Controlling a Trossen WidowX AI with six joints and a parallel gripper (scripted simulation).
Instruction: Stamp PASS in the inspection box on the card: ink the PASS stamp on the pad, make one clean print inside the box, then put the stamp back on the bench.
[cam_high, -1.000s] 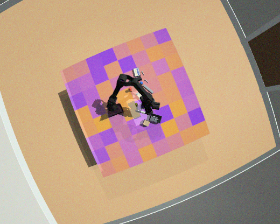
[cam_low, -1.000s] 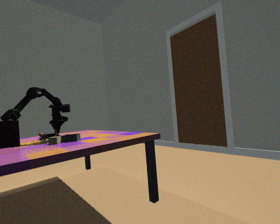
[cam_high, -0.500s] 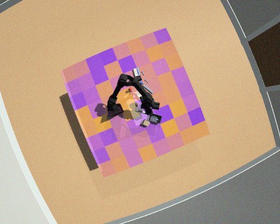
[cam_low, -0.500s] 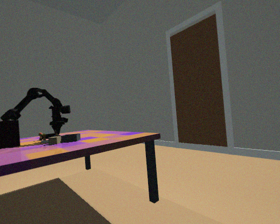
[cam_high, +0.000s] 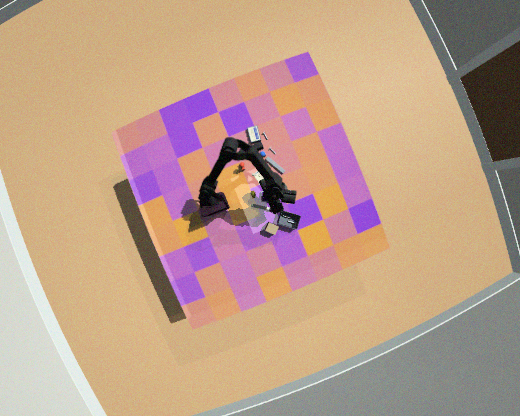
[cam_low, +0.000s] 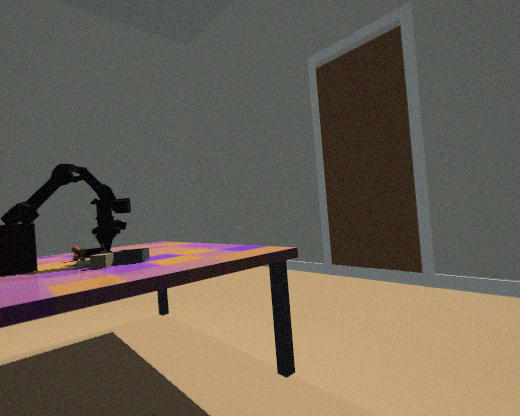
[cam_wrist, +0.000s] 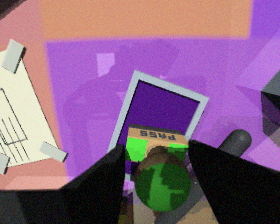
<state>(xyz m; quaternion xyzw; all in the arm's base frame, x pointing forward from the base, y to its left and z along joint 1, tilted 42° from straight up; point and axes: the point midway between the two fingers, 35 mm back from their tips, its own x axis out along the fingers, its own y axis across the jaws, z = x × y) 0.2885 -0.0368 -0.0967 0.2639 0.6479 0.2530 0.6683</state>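
The green stamp is right at my gripper tip. From my gripper tip the other things lie so: white card: 2 cm ahead, 13 cm to the left, 4 cm below; ink pad: 4 cm below; yellow-topped stamp: 8 cm behind, 5 cm to the left, 2 cm below.
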